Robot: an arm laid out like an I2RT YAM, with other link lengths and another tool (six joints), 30 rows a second.
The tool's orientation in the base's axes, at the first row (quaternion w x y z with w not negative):
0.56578 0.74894 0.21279 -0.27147
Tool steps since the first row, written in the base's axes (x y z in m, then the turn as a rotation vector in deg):
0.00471 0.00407 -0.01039 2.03 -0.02 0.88
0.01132 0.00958 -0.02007 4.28 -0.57 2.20
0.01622 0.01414 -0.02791 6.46 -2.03 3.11
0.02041 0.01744 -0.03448 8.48 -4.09 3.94
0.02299 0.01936 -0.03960 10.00 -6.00 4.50
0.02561 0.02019 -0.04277 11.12 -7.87 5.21
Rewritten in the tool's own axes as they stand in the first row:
0.01036 -0.00575 -0.00249 0.98 1.92 -0.50
0.02173 -0.01018 -0.00684 1.83 4.44 -0.63
0.03059 -0.01408 -0.01038 2.89 6.87 0.22
0.03808 -0.01716 -0.01286 3.86 9.29 1.70
0.04338 -0.01981 -0.01405 4.64 11.17 3.16
0.04744 -0.02071 -0.01461 5.01 12.89 4.63

